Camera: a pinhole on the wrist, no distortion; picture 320 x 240 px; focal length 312.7 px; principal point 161.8 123.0 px. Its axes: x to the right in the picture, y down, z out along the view. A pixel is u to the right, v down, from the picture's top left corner.
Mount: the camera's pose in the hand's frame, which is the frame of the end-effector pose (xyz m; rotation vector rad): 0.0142 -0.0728 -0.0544 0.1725 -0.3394 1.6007
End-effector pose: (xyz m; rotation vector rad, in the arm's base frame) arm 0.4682 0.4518 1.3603 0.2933 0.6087 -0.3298
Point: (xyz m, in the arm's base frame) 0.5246 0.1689 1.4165
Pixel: 70.7 30.2
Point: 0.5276 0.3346 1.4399
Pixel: 271.4 69.7
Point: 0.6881 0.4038 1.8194
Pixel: outside the picture
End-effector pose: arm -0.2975 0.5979 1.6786 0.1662 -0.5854 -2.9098
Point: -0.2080 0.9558 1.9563
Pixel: 177.7 220.0
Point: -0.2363 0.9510 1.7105
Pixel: outside the picture
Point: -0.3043 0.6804 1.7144
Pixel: 300.9 156.5
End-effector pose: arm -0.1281 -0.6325 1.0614 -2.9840 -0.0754 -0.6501
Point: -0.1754 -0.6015 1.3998
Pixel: behind the camera
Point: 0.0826 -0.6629 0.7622
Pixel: outside the picture
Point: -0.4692 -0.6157 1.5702
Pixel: behind the camera
